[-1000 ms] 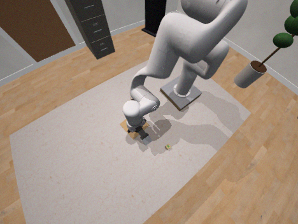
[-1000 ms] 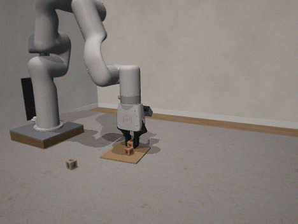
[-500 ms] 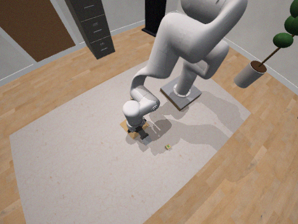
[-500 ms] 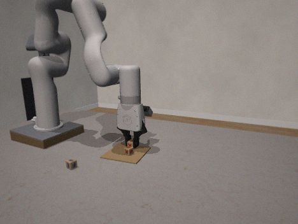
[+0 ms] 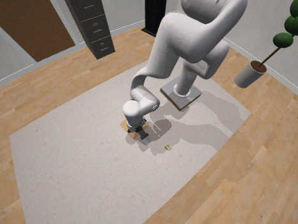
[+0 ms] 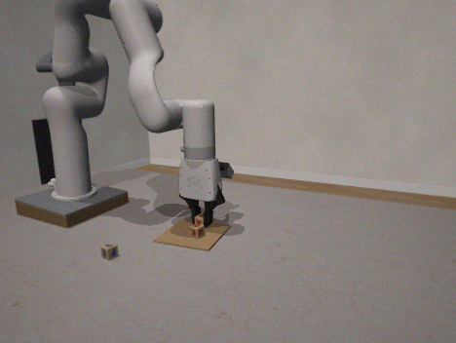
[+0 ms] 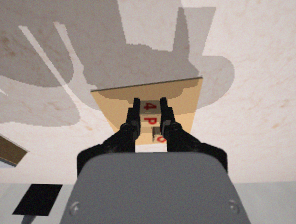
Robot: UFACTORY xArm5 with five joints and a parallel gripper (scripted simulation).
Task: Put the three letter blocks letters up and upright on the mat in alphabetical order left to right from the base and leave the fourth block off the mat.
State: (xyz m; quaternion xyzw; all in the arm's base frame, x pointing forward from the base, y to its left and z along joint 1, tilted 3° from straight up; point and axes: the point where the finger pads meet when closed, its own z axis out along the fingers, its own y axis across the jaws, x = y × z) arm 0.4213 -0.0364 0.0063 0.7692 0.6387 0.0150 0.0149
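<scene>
Right now my hand is 1 cm past the tan mat, 4 cm to the left of it and 3 cm above it. The rest, counted from my hand: blue-lettered block: 14 cm behind, 19 cm to the right, 2 cm below.
</scene>
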